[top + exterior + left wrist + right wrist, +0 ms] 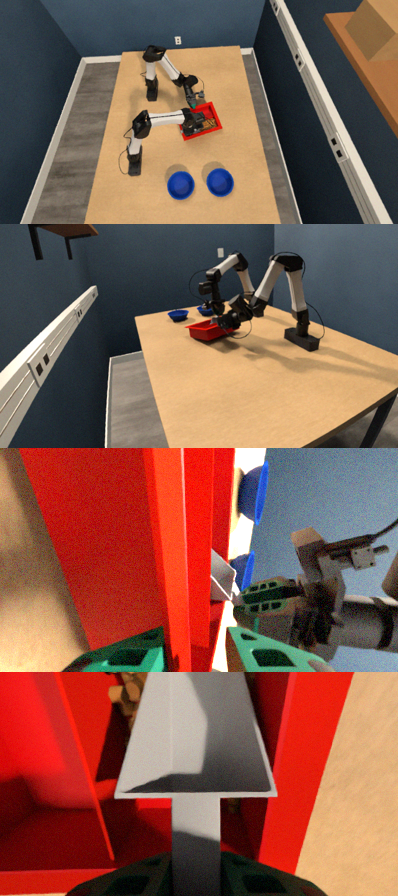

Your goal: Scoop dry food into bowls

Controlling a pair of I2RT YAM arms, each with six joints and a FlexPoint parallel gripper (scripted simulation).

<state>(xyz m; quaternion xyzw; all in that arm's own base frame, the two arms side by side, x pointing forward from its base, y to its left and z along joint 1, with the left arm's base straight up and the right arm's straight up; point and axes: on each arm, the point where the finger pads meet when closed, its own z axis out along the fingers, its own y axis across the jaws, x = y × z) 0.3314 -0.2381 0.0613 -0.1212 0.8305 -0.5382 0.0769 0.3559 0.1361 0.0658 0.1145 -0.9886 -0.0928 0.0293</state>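
Note:
The red box lies 90 mm to the left of my right hand, 60 mm ahead of it and 30 mm below it. Also, from my right hand: grey scoop 30 mm below, 30 mm ahead, 20 mm to the left.

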